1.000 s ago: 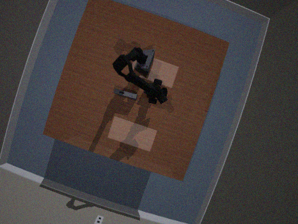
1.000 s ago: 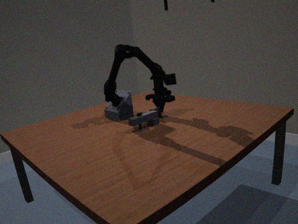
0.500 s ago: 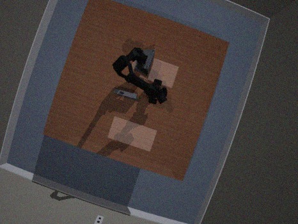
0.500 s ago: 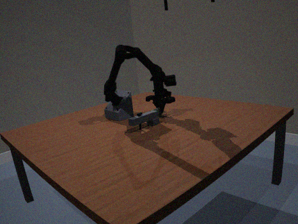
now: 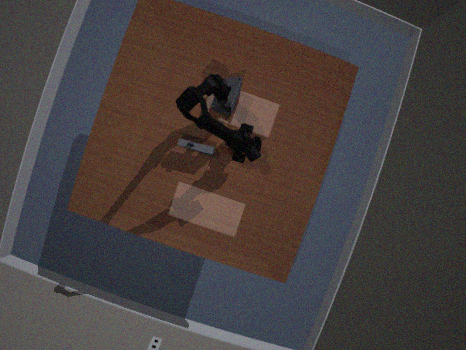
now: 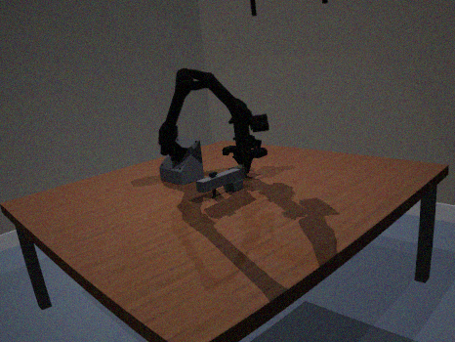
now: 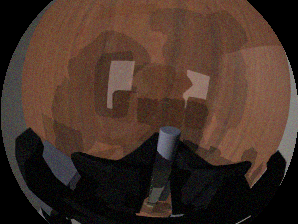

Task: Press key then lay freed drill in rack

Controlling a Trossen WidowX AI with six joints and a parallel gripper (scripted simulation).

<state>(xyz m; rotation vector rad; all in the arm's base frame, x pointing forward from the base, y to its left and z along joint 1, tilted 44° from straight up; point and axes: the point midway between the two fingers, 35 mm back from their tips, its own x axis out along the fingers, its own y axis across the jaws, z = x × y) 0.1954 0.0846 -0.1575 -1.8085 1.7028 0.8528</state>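
My gripper tip is 4 cm to the left of the drill and 3 cm below it. Also, from my gripper tip: dark key (10 cm ahead, 24 cm to the right, 4 cm above); then grey rack (5 cm to the right, 1 cm above).
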